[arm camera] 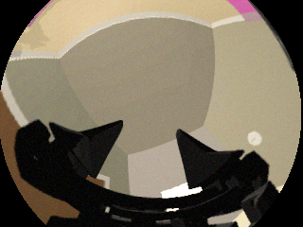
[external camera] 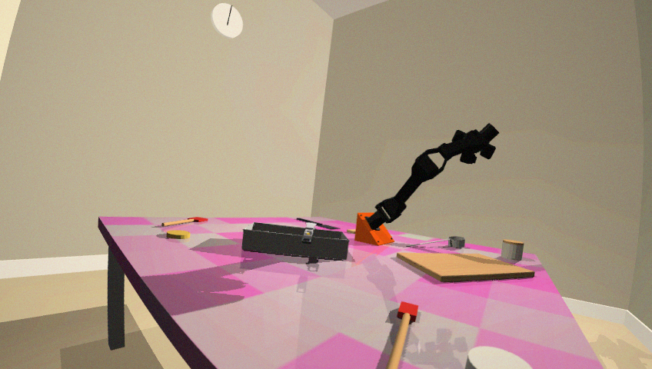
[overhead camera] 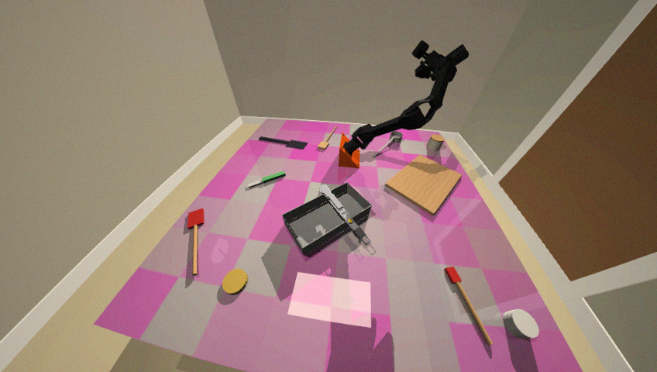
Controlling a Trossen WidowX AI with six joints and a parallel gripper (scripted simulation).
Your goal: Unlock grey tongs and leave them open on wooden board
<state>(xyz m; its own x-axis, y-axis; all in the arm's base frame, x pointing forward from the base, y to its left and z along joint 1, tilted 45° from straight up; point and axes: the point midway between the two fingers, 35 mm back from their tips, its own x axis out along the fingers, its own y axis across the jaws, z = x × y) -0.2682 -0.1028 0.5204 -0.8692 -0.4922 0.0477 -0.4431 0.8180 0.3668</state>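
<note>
The yellow lock piece is 78 cm ahead of my gripper tip, 19 cm to the right of it and 42 cm below it. From my gripper tip the other things lie so: beige cup: 6 cm ahead, 22 cm to the left, 45 cm below; wooden board: 41 cm ahead, 13 cm to the left, 48 cm below; roasting tin: 75 cm ahead, 28 cm to the right, 46 cm below.
</note>
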